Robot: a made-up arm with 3 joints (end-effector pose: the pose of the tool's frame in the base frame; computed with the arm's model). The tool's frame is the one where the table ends. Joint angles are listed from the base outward.
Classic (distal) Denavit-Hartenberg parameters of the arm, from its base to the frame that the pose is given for. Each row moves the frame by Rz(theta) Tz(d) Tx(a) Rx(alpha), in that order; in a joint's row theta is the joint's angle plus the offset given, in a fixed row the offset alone. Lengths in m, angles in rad.
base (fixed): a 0, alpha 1.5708, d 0.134, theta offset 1.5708
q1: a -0.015, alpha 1.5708, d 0.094, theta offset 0
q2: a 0.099, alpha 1.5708, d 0.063, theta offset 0
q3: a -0.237, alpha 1.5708, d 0.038, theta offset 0
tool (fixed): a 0, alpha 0, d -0.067, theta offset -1.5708
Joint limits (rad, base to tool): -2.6..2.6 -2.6..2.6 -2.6..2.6
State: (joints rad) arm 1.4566 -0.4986 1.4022
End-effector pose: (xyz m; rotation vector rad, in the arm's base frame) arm 0.0639 -0.1628 0.1133 0.0533 -0.4937 0.0703
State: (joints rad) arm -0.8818 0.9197 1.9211
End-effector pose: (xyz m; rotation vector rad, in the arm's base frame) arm 0.1644 0.1959 0.1834 -2.5362 0.6328 -1.1061
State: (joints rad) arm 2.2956 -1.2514 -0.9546
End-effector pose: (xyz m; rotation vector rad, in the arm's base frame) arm 0.0662 0.2513 0.2954 -2.4738 1.1123 -1.4026
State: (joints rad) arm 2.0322 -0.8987 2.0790
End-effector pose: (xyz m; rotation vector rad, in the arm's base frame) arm -0.0516 -0.1814 0.1022 -0.0436 -0.7952 -0.4189
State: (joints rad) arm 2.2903 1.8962 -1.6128
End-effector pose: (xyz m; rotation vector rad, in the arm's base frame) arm 0.2728 0.2466 0.3032 -1.5001 -0.7479 2.1226
